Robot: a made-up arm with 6 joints. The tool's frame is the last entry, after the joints. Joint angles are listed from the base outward. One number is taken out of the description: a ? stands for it. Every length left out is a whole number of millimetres.
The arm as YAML. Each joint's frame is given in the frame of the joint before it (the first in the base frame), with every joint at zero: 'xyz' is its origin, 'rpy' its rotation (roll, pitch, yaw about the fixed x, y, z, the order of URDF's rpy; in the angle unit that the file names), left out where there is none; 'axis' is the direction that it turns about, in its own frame. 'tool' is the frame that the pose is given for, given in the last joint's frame.
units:
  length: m
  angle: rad
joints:
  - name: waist
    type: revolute
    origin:
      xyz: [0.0, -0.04, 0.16]
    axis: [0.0, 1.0, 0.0]
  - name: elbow
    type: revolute
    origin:
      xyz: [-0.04, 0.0, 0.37]
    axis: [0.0, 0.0, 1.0]
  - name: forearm
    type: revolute
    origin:
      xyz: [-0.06, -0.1, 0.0]
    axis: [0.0, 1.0, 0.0]
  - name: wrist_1
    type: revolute
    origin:
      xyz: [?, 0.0, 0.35]
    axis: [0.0, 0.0, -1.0]
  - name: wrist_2
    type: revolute
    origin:
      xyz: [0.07, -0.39, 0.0]
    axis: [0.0, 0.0, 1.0]
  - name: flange
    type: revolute
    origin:
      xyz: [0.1, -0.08, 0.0]
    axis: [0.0, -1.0, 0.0]
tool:
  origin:
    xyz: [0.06, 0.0, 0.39]
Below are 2 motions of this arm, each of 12 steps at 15 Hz.
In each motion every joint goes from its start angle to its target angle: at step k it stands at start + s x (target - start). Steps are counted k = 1, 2, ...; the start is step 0. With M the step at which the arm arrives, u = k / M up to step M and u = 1 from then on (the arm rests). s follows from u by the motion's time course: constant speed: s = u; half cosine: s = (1 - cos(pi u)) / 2; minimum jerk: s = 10 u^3 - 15 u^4 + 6 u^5.
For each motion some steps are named. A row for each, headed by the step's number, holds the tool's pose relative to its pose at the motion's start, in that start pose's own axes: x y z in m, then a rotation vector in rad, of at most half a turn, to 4 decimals.
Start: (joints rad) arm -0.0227 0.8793 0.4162 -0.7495 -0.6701 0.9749
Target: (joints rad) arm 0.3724 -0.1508 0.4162 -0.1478 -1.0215 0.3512
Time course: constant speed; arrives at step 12
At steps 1, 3, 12:
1: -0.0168 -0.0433 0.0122 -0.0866 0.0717 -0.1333
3: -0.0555 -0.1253 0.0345 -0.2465 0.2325 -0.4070
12: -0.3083 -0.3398 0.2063 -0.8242 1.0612 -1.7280

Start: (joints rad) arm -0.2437 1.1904 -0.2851 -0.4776 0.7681 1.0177
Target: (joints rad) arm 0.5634 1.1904 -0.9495 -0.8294 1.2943 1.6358
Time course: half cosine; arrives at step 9
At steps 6, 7, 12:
6: -0.6100 -0.1360 0.0580 0.2614 -0.9397 0.3719
7: -0.6953 -0.1424 0.0390 0.2903 -1.0684 0.4452
12: -0.7630 -0.1432 0.0193 0.3135 -1.1695 0.5101

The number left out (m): -0.06
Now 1 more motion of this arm.
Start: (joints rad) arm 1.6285 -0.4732 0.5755 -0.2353 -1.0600 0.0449
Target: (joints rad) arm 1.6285 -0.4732 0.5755 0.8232 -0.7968 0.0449
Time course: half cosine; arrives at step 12
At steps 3, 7, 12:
3: -0.0347 -0.0723 0.0016 -0.0052 0.0000 -0.1164
7: -0.2158 -0.2622 0.0097 -0.0225 0.0000 -0.5001
12: -0.4033 -0.3380 0.0181 -0.0357 0.0000 -0.7945

